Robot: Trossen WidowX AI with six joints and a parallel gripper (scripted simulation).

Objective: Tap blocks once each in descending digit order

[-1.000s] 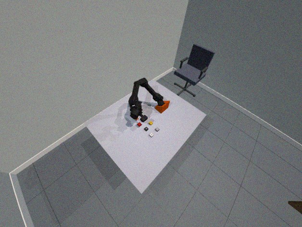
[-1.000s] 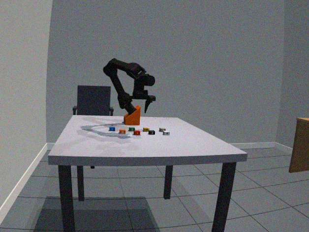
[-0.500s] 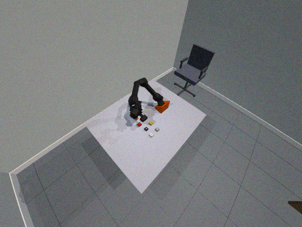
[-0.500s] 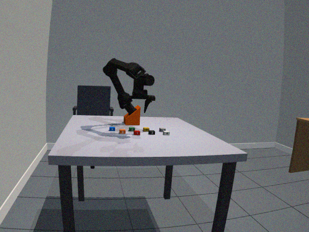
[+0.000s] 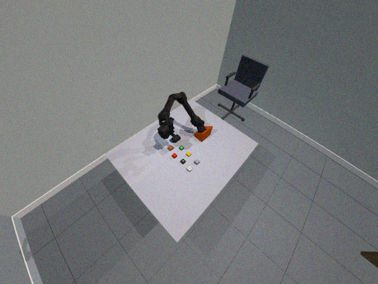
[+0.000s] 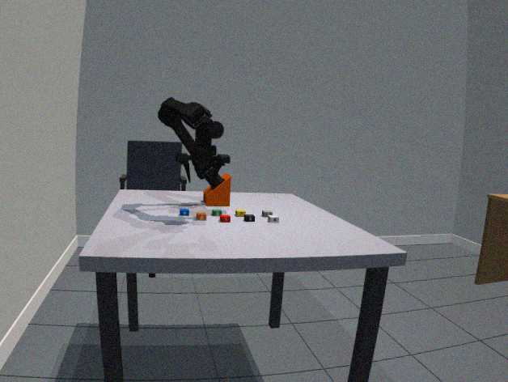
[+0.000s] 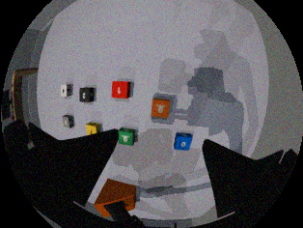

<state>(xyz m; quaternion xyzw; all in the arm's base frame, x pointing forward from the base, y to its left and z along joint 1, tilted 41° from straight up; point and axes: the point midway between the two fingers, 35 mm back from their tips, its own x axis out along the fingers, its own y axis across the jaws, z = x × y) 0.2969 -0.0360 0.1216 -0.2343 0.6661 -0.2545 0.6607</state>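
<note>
My gripper tip is now 12 cm above the orange block. The rest, counted from my gripper tip: green block 7 cm behind, 7 cm to the left, 12 cm below; blue block 6 cm behind, 5 cm to the right, 12 cm below; red block 4 cm ahead, 8 cm to the left, 12 cm below.
</note>
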